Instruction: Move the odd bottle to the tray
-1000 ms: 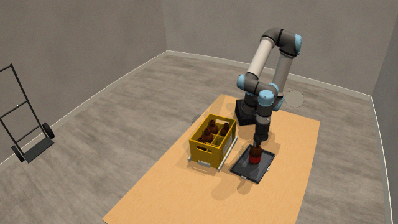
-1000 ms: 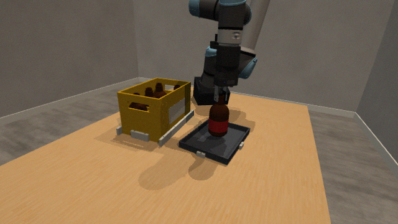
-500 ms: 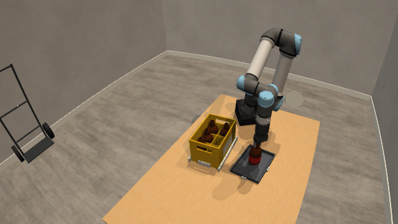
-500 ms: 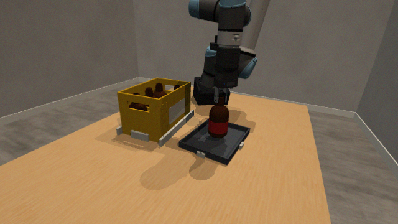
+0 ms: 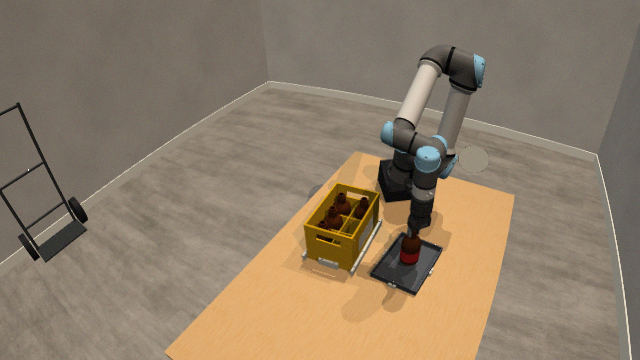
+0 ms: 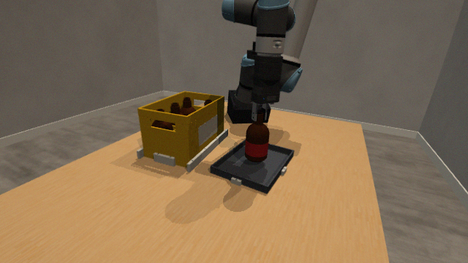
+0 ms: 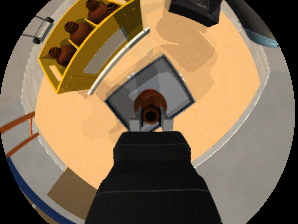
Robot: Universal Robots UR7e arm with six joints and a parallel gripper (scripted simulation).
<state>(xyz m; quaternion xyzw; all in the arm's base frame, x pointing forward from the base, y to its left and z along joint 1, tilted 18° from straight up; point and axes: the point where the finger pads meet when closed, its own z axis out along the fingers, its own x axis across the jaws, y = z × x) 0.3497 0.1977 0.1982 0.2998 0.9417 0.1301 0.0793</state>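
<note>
Right now my hand is 7 cm above the bottle. From my hand the other things lie so: yellow crate (27 cm to the right, 9 cm below, 3 cm ahead); then dark tray (16 cm below).
</note>
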